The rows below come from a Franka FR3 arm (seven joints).
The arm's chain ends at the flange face. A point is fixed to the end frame.
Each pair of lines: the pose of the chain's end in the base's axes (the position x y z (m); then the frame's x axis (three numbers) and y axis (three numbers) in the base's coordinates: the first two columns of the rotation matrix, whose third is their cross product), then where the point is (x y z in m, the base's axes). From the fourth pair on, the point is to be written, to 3 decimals.
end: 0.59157 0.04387 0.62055 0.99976 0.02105 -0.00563 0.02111 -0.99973 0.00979
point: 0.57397 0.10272 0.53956
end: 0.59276 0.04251 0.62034 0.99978 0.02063 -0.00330 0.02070 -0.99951 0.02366
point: 0.57540 0.10024 0.53850
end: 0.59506 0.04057 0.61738 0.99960 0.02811 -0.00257 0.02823 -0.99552 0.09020
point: 0.57747 0.09259 0.53184
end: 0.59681 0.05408 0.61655 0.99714 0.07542 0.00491 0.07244 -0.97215 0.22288
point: 0.578 0.093 0.525
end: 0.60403 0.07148 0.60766 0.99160 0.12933 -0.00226 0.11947 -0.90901 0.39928
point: 0.585 0.092 0.510
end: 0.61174 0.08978 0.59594 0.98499 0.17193 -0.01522 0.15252 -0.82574 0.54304
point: 0.593 0.093 0.496
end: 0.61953 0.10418 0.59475 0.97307 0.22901 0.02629 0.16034 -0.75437 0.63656
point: 0.608 0.096 0.494
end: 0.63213 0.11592 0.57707 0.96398 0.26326 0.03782 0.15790 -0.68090 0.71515
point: 0.625 0.098 0.477
